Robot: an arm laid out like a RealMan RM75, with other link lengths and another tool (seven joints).
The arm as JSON. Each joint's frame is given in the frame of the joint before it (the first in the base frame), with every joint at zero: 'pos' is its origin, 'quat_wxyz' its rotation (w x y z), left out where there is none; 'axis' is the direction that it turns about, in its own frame. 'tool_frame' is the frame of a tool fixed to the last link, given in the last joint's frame.
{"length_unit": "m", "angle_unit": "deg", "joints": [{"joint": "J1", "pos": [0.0, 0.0, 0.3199], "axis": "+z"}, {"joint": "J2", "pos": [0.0, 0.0, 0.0], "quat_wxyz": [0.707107, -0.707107, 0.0, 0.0], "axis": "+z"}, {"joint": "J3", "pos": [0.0, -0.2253, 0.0], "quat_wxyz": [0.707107, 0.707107, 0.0, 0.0], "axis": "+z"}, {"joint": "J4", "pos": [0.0, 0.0, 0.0], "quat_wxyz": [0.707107, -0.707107, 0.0, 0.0], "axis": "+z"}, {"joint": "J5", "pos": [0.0, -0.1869, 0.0], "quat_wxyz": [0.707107, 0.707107, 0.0, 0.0], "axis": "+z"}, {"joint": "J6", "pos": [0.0, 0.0, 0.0], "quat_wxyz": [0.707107, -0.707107, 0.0, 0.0], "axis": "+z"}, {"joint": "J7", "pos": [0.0, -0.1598, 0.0], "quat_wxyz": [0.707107, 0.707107, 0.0, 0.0], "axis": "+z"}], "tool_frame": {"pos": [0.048, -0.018, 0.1], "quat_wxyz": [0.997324, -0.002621, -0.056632, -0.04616]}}
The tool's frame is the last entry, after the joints.
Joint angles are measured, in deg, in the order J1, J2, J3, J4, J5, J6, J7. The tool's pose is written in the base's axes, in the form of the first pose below.
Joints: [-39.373, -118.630, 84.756, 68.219, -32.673, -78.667, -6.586]
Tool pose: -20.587, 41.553, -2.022, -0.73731, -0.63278, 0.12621, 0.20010
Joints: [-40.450, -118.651, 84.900, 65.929, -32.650, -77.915, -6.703]
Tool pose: -20.885, 41.611, -2.431, -0.73432, -0.63549, 0.13186, 0.19883
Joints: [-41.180, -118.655, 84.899, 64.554, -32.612, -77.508, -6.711]
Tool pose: -21.023, 41.680, -2.639, -0.73290, -0.63658, 0.13517, 0.19836
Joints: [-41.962, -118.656, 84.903, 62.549, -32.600, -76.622, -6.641]
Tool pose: -21.354, 41.781, -2.919, -0.73019, -0.63900, 0.13843, 0.19834
